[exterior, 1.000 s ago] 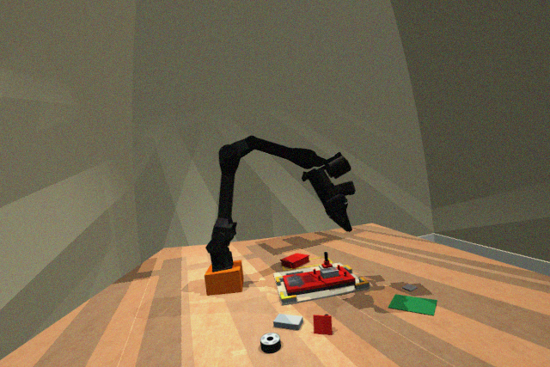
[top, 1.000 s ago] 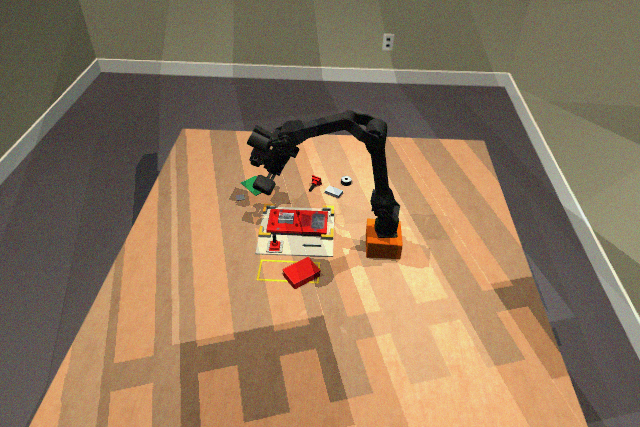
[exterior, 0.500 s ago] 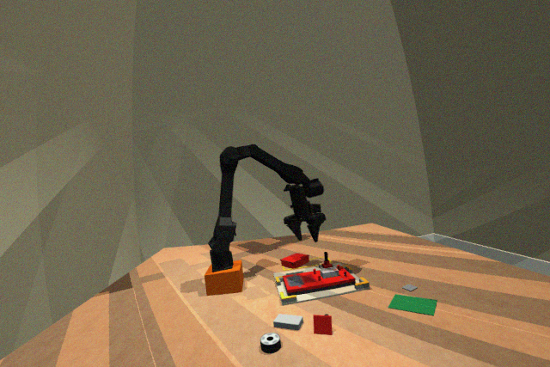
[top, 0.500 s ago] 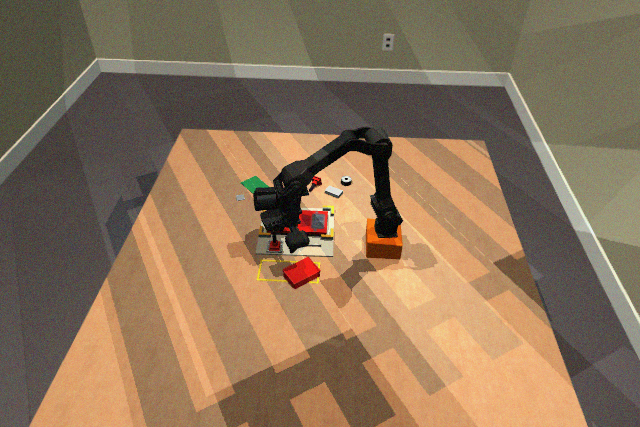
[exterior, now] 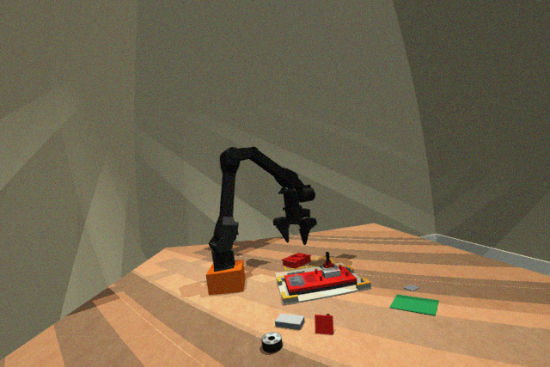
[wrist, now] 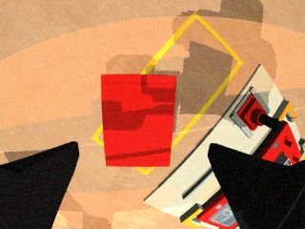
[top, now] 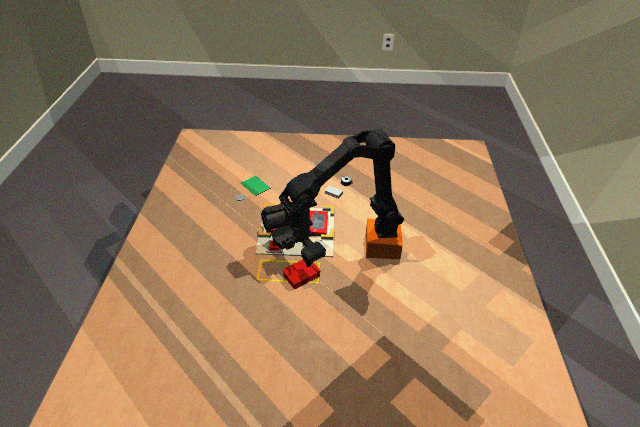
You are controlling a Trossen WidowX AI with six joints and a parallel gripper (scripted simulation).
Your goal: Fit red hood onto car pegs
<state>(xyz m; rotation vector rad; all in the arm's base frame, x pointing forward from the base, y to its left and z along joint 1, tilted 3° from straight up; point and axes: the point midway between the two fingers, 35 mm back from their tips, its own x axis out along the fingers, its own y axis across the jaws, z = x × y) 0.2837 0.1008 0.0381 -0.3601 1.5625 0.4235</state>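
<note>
The red hood lies 60 mm below my gripper tip. From my gripper tip the other things lie so: grey engine block 220 mm to the right, 60 mm below, 30 mm ahead; white jig 210 mm to the right, 70 mm below; small grey tile 380 mm to the right, 190 mm ahead, 80 mm below.
</note>
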